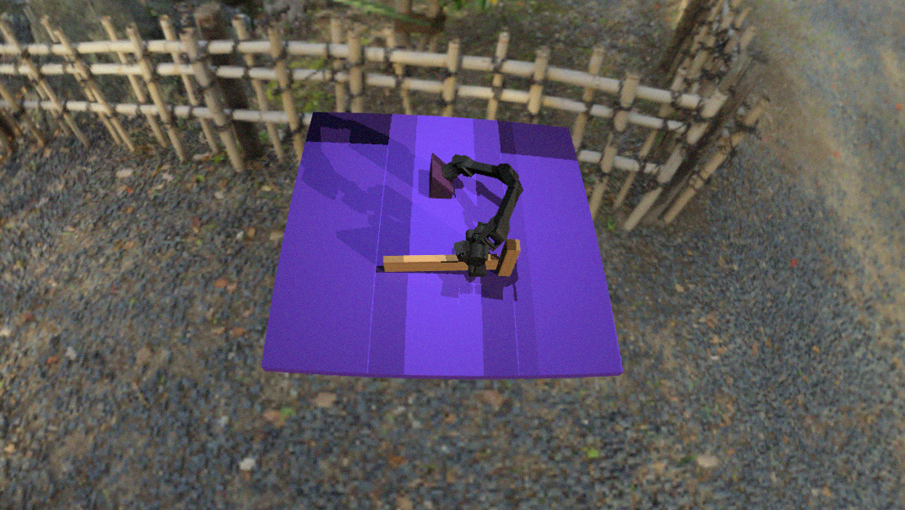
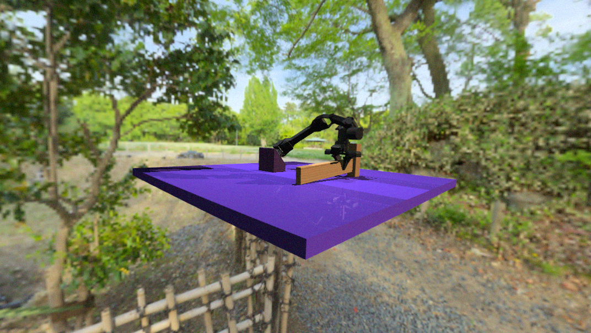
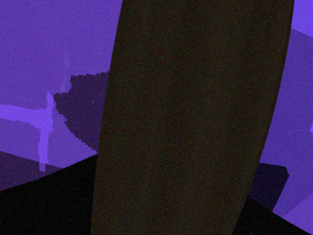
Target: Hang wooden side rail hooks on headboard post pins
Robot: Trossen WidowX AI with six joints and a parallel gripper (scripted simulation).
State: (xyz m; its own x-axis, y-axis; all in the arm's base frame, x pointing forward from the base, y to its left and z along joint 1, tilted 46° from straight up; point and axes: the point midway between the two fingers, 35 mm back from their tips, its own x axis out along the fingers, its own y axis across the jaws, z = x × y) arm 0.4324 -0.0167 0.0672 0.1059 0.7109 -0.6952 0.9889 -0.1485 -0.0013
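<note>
The wooden headboard post is 1 cm ahead of my gripper tip, 12 cm to the left of it and 4 cm above it.
</note>
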